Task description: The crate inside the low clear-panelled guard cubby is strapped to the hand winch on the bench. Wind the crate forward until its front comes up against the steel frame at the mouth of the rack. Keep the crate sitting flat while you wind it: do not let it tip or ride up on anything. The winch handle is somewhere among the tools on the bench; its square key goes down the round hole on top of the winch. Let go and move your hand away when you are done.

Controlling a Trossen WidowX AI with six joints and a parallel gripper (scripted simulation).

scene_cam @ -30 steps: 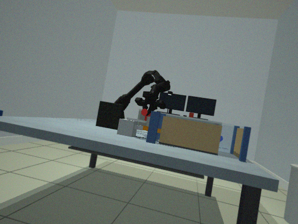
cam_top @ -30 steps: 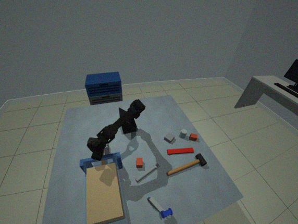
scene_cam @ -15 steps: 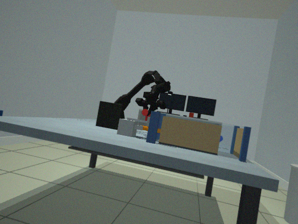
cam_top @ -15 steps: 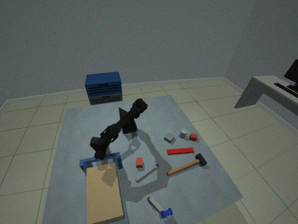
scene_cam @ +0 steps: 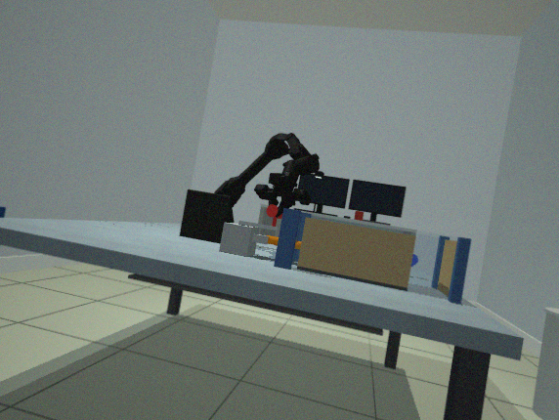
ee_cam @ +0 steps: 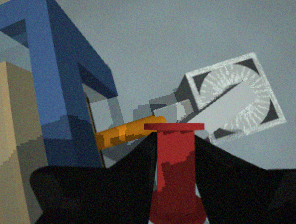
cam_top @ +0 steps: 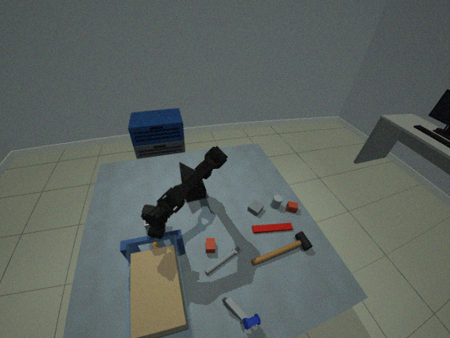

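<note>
My gripper tip is now 3 cm past the red-knobbed winch handle and 3 cm above it. From my gripper tip the other things lie so: grey winch 11 cm behind, 10 cm below, 2 cm to the right; then clear-panelled cubby 31 cm ahead, 3 cm to the right, 2 cm below; then red knob 2 cm to the left, 1 cm ahead.
</note>
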